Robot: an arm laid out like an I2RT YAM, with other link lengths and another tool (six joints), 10 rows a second.
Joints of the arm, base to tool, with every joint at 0 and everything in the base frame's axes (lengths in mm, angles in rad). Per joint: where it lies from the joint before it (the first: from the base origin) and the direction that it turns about. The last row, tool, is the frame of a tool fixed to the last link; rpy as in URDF.
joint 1: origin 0 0 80.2 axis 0 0 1
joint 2: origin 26.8 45.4 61 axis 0 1 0
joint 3: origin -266.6 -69.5 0 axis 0 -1 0
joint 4: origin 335.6 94.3 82.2 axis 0 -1 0
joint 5: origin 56.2 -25.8 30.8 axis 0 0 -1
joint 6: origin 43.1 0 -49 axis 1 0 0
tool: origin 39 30 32 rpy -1.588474 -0.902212 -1.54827
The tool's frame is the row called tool.
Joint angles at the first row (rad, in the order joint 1, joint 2, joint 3, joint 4, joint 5, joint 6):
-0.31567 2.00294 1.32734 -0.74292 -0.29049 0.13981
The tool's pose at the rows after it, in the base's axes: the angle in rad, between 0 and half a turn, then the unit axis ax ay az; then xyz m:
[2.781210 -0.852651 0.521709 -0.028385 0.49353 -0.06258 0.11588]
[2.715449 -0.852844 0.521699 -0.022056 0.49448 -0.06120 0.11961]
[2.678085 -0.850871 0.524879 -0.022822 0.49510 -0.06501 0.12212]
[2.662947 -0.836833 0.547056 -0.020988 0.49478 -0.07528 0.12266]
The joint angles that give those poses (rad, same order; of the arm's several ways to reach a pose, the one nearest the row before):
-0.31758 2.00294 1.32736 -0.74218 -0.32673 0.13981
-0.32367 2.00296 1.32774 -0.73948 -0.39425 0.13982
-0.33552 2.00257 1.32772 -0.73147 -0.43126 0.14056
-0.35497 2.00254 1.32771 -0.72805 -0.44537 0.17567

